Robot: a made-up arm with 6 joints.
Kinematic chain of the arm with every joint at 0, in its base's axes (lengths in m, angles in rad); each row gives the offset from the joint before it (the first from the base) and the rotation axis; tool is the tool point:
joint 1: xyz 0 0 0.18 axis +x
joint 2: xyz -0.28 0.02 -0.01 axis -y
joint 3: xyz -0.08 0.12 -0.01 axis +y
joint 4: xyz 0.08 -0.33 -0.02 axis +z
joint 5: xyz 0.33 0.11 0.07 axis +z
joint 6: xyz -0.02 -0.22 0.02 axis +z
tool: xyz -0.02 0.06 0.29
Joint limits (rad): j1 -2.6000..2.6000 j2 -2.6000..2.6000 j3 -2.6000..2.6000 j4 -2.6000..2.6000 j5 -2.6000..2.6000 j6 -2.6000..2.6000
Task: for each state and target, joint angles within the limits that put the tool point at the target. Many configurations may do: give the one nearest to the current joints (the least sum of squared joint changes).
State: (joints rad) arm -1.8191 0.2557 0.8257 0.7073 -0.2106 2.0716
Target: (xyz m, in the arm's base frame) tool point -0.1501 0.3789 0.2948
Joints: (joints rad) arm -1.7537 0.6217 0.3833 0.6197 -0.3929 2.0502
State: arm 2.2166 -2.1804 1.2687 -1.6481 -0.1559 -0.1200
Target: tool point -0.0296 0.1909 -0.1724
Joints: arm 1.5473 -1.6559 0.9661 -2.2751 -0.3729 0.1043
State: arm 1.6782 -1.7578 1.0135 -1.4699 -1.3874 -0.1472
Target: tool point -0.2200 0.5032 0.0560
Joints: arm 2.1175 -1.5836 0.7853 -1.5590 -1.7412 -0.0646
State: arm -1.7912 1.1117 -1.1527 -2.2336 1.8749 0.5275
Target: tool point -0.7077 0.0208 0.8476
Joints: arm -1.9908 0.7091 -0.7930 -2.3035 1.7125 0.4377
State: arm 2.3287 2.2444 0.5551 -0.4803 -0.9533 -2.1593
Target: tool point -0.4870 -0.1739 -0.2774
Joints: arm 1.8727 2.0454 0.7991 -0.3544 -0.5062 -2.0984
